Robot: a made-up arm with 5 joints.
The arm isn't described. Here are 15 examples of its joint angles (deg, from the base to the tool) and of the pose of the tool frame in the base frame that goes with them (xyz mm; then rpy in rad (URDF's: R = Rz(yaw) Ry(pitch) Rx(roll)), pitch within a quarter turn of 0, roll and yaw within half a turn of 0).
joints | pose
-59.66 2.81 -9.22 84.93 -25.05 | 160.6 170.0 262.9 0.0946 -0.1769 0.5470
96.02 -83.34 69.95 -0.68 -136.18 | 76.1 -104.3 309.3 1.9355 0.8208 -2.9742
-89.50 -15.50 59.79 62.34 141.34 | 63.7 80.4 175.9 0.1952 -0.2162 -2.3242
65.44 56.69 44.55 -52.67 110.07 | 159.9 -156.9 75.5 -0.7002 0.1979 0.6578
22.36 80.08 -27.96 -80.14 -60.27 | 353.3 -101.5 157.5 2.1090 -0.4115 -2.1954
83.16 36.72 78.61 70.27 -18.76 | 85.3 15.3 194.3 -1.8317 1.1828 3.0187
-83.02 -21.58 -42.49 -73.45 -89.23 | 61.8 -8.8 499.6 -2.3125 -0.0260 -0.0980
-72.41 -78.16 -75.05 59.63 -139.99 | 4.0 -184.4 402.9 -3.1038 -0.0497 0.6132
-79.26 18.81 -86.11 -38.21 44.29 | 83.2 107.6 508.4 2.9597 0.2016 -2.5010
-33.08 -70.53 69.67 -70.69 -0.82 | 121.5 44.6 370.2 3.1206 -0.3214 -2.4978
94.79 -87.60 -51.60 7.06 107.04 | 107.2 240.8 385.6 2.4216 -0.1659 -0.2698
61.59 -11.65 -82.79 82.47 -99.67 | 133.4 -82.7 469.0 1.7846 0.2127 -2.6000
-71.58 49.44 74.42 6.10 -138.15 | 68.8 19.2 104.2 -0.4858 -0.5221 -1.0783
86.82 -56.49 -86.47 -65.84 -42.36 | 74.2 230.4 328.9 -0.9112 0.6662 -2.6392
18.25 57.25 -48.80 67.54 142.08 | 339.7 -74.6 155.8 -0.1613 0.1846 2.0976
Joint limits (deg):
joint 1: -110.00..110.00
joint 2: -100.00..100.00
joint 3: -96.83..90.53
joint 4: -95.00..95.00
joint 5: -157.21..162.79
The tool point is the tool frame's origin. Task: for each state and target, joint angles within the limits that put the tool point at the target. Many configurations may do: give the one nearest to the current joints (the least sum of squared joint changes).
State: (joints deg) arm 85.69 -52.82 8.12 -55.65 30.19
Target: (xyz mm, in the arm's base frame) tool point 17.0 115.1 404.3
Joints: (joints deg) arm 57.91 -87.00 19.18 -80.18 30.19
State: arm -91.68 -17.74 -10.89 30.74 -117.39
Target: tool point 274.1 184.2 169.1
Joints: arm -40.24 36.07 -6.35 23.74 -117.39
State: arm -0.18 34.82 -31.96 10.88 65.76
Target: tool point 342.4 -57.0 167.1
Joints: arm 14.55 37.77 -8.89 25.30 65.76
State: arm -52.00 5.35 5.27 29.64 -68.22
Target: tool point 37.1 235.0 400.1
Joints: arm -96.27 -1.99 -22.20 14.04 -68.22
